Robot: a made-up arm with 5 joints.
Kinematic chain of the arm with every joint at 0, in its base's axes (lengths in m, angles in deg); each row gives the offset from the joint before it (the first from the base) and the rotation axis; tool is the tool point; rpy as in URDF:
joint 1: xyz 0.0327 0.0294 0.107 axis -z
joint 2: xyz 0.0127 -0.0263 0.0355 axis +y
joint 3: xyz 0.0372 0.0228 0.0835 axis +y
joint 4: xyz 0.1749 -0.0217 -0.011 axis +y
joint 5: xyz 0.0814 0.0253 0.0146 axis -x
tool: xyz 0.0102 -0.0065 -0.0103 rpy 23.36 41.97 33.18
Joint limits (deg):
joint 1: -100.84..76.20
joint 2: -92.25..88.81
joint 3: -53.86..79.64
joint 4: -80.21..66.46
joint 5: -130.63..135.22
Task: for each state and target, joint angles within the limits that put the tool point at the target. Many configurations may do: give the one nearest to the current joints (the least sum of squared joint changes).
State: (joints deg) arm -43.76 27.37 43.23 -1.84 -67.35
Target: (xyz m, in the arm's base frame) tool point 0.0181 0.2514 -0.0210
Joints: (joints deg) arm -91.83 23.83 34.09 -4.32 -69.68
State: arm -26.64 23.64 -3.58 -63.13 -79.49
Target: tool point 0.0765 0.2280 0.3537
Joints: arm -74.86 -1.37 -14.22 -80.21 -83.36
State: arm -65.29 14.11 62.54 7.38 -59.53
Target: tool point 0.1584 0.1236 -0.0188
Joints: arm -34.93 0.26 61.98 7.54 -57.32
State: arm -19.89 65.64 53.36 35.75 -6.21
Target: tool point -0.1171 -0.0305 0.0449
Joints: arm -19.78 88.81 69.87 18.24 -4.01
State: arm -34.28 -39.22 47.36 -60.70 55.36
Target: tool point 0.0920 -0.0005 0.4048
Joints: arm 16.28 -61.94 22.16 -62.03 56.06
